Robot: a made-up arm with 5 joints. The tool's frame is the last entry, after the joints.
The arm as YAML. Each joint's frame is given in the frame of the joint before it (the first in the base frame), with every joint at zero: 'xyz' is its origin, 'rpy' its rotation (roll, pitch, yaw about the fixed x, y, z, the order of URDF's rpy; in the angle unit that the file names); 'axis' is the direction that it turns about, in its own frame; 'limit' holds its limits. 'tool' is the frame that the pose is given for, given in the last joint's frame.
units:
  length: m
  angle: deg
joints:
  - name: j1
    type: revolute
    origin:
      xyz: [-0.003, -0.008, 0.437]
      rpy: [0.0, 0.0, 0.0]
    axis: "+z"
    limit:
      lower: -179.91
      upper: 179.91
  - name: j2
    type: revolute
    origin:
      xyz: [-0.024, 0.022, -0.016]
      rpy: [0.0, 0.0, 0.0]
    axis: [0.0, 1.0, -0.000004]
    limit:
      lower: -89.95
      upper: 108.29
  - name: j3
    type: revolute
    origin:
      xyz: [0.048, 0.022, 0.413]
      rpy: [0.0, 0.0, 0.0]
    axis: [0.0, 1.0, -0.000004]
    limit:
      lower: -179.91
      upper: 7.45
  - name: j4
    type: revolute
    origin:
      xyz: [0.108, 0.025, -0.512]
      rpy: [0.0, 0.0, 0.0]
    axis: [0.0, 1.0, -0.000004]
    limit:
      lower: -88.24
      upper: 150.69
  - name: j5
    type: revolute
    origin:
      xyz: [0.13, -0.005, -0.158]
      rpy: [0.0, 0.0, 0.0]
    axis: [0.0, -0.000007, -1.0]
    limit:
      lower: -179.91
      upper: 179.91
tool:
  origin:
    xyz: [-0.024, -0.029, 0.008]
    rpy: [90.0, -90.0, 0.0]
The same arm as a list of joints. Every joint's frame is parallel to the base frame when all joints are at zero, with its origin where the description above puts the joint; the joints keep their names.
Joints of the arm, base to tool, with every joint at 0 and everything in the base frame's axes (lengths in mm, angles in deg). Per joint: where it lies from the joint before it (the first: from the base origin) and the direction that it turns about. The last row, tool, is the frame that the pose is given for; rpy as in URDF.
j1: offset -3 -8 437 axis 0 0 1
j2: offset -24 22 -16 axis 0 1 0
j3: offset 48 22 413 axis 0 1 0
j4: offset 108 25 -512 axis 0 1 0
j5: offset 130 -5 -158 axis 0 0 -1
tool: offset -24 -29 8 rpy 90 -90 0
Joint limits (deg, base to tool): -179.91..179.91 -89.95..108.29 -179.91..7.45 -88.24..150.69 -179.91..179.91

